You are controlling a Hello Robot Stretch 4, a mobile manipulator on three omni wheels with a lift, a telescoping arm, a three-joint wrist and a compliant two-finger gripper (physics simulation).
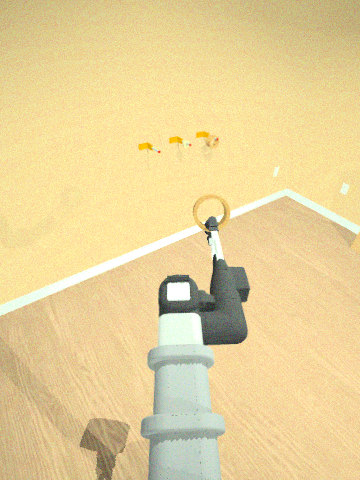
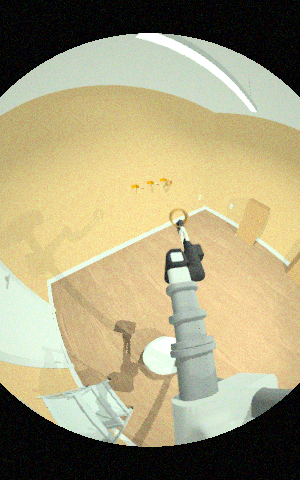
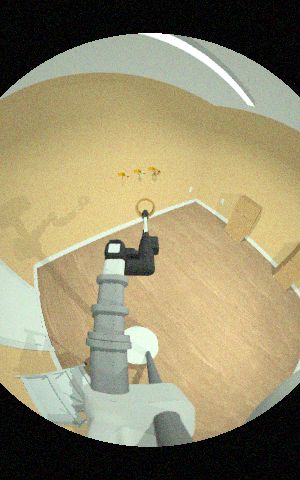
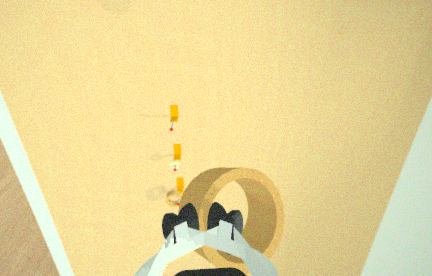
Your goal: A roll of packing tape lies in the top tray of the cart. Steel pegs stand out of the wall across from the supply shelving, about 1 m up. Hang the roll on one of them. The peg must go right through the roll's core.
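Frame: origin at the robot's base, x ahead, y down, z left, level; metres.
Seen in the pictures: gripper, fingertip midpoint: point(image 1: 210, 224) point(image 2: 178, 223) point(image 3: 144, 213) point(image 4: 202, 218); robot's base, origin of the base link: point(image 2: 163, 354) point(image 3: 137, 344).
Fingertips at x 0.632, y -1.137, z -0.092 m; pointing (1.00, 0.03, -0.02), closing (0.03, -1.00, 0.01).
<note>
Pixels of each thing's top centre, then the offset from my fingertips to it. "pt": a spot on its surface instead.
- packing tape, surface spot: point(image 4: 197, 187) pt dy +0.004, dx -0.002, dz +0.030 m
- left peg, surface spot: point(image 4: 173, 124) point(image 1: 154, 149) pt dy +0.174, dx +1.121, dz +0.221 m
- middle peg's block, surface spot: point(image 4: 177, 151) point(image 1: 175, 139) pt dy +0.181, dx +1.342, dz +0.080 m
- right peg's block, surface spot: point(image 4: 180, 184) point(image 1: 202, 134) pt dy +0.179, dx +1.473, dz -0.136 m
- tan ring, middle of its top: point(image 4: 181, 198) point(image 1: 213, 135) dy +0.164, dx +1.383, dz -0.211 m
The tan roll of packing tape point(image 1: 195, 212) point(image 2: 178, 209) point(image 3: 145, 199) point(image 4: 197, 187) is held in front of the arm, its core open. My gripper point(image 1: 211, 222) point(image 2: 180, 223) point(image 3: 145, 214) point(image 4: 202, 218) is shut on the roll's wall, one finger outside and one in the core. Three pegs with orange blocks stand out of the wall beyond: the left peg point(image 1: 155, 149) point(image 4: 173, 124) is bare, the middle peg's block point(image 1: 175, 140) point(image 4: 177, 151) has a small pale thing by its rod, and the right peg's block point(image 1: 202, 134) point(image 4: 180, 184) has a tan ring point(image 4: 173, 197) at its rod. The held roll is apart from the pegs.
A white cart point(image 2: 75, 410) point(image 3: 47, 400) stands at the lower left. A wooden cabinet point(image 2: 253, 221) point(image 3: 243, 218) stands by the right wall, and part of another point(image 2: 295, 265) point(image 3: 289, 267) shows nearer. A white baseboard point(image 1: 125, 257) runs below the pegs.
</note>
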